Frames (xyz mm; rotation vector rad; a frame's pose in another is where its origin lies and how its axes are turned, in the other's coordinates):
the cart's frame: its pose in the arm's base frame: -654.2 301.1 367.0 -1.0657 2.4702 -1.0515
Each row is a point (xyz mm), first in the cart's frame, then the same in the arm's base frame.
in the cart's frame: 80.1 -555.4 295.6
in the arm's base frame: -274.6 -171.5 553.6
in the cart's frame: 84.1 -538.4 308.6
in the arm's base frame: -280.2 -173.1 532.6
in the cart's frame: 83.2 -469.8 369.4
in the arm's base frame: -286.8 -171.8 441.2
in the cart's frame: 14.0 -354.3 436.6
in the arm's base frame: -267.4 -103.0 308.7
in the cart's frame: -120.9 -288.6 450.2
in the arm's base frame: -201.2 16.9 246.0
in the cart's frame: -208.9 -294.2 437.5
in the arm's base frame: -142.7 83.6 254.5
